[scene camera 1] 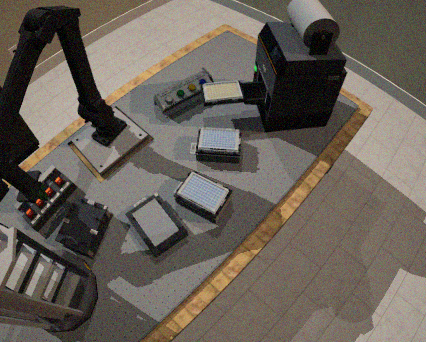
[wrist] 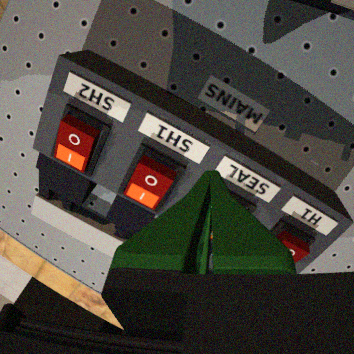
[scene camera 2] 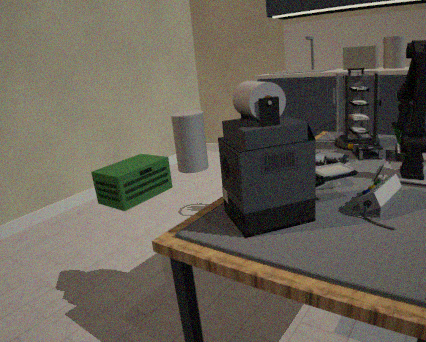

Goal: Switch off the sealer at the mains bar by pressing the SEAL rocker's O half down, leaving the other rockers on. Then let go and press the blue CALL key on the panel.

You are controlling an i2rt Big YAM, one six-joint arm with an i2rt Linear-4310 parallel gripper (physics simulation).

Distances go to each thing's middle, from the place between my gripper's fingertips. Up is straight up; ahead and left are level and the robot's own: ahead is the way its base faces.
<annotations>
My gripper is now 340 mm short of the grey lid (scene camera 1: 157, 225), 150 mm to the right of it and 30 mm above it. Also, from my hand: well plate (scene camera 1: 228, 90): 280 mm ahead, 640 mm to the left, 60 mm above; white roll (scene camera 2: 246, 96): 490 mm ahead, 810 mm to the left, 330 mm above.
</annotations>
